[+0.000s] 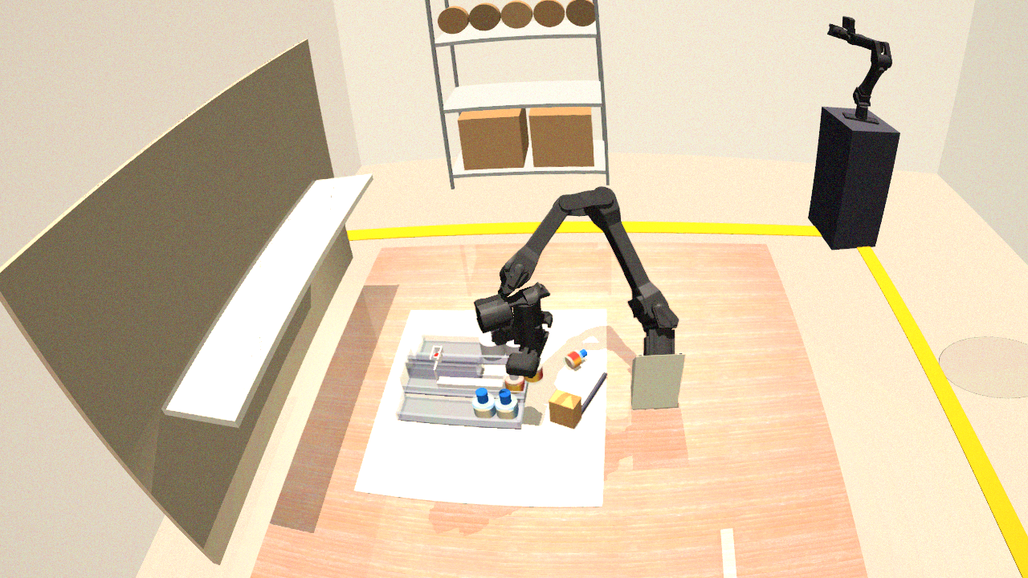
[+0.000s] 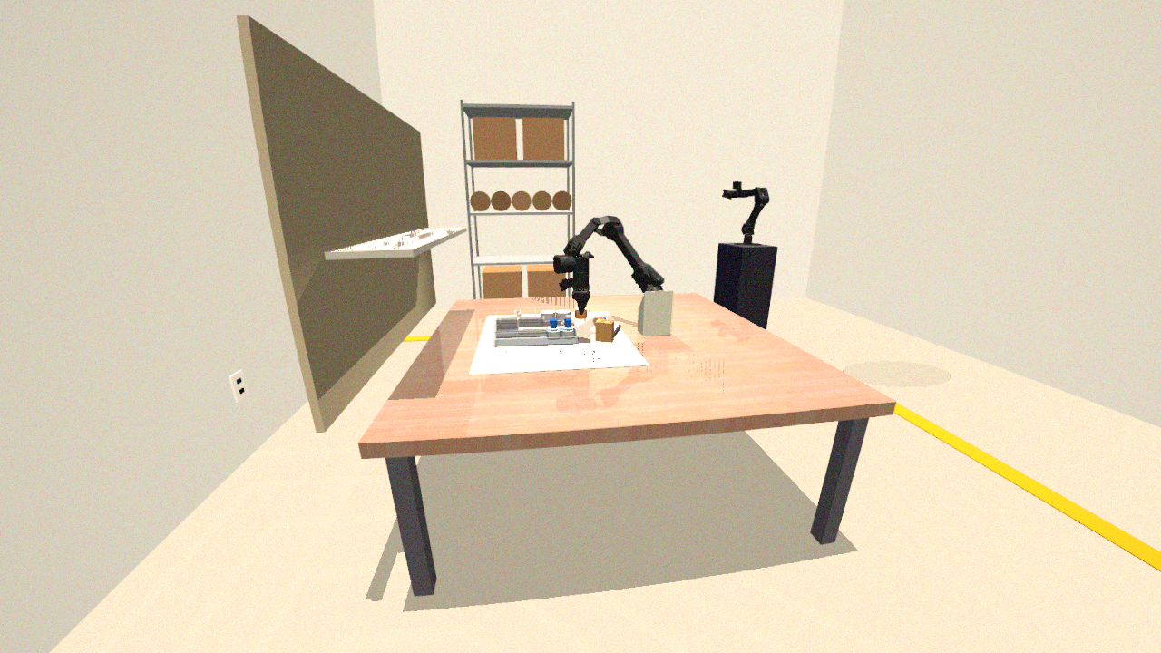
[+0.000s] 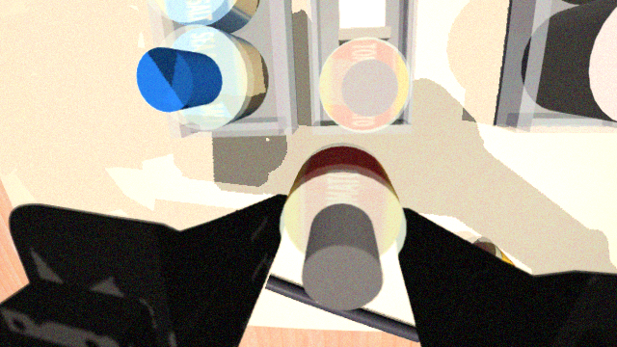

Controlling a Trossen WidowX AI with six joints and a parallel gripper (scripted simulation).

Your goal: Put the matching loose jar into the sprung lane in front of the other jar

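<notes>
My gripper tip is now 9 cm to the right of the orange box, 6 cm past it and 5 cm above it. Also, from my gripper tip: blue-lidded jar: 11 cm behind, 10 cm to the right, 6 cm below; then black rod: 13 cm behind, 8 cm below, 2 cm to the left; then lane rack: 19 cm ahead, 7 cm to the right, 6 cm below.
</notes>
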